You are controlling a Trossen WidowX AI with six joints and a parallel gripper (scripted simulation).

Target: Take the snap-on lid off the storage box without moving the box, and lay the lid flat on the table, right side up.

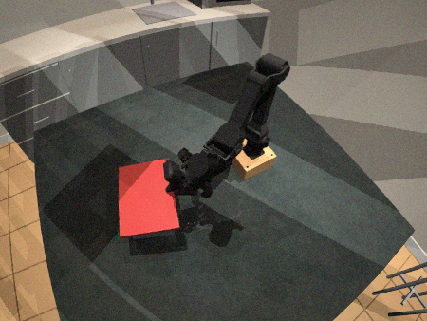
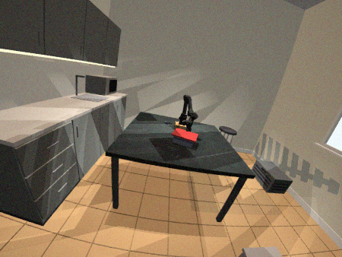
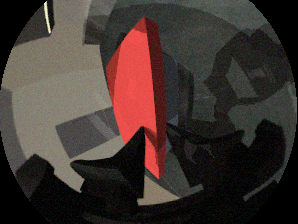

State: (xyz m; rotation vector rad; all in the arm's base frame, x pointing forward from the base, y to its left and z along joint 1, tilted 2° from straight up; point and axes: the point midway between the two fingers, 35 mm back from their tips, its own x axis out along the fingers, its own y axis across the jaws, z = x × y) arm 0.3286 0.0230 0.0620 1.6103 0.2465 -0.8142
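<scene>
Right now my gripper tip is 70 mm short of the lid and 30 mm to the left of it. From my gripper tip the other things lie so: storage box 70 mm ahead, 50 mm below, 30 mm to the right.
</scene>
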